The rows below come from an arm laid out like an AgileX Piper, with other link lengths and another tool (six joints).
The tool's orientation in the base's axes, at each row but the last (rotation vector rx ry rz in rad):
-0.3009, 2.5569, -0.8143
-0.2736, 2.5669, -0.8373
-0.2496, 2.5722, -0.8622
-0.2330, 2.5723, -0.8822
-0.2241, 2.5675, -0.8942
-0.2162, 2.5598, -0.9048
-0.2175, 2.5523, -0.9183
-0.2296, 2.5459, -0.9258
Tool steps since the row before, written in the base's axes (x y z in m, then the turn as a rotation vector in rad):
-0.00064, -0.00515, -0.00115, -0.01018, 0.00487, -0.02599
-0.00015, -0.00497, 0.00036, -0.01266, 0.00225, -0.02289
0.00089, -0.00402, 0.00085, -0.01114, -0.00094, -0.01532
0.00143, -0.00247, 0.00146, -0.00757, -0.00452, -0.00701
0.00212, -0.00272, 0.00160, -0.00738, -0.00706, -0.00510
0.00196, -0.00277, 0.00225, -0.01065, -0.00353, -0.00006
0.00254, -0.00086, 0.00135, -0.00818, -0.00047, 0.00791
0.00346, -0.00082, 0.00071, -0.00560, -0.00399, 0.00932
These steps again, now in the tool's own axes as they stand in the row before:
0.00265, -0.00341, 0.00310, 0.01621, 0.02001, 0.01181
0.00155, -0.00418, 0.00223, 0.01820, 0.01620, 0.00979
0.00010, -0.00374, 0.00193, 0.01529, 0.00900, 0.00669
-0.00106, -0.00288, 0.00093, 0.01039, 0.00097, 0.00424
-0.00168, -0.00316, 0.00129, 0.01030, -0.00221, 0.00439
-0.00174, -0.00358, 0.00083, 0.01060, -0.00262, -0.00256
-0.00249, -0.00154, 0.00066, 0.00488, -0.00536, -0.00878
-0.00310, -0.00112, 0.00150, 0.00312, -0.00899, -0.00660

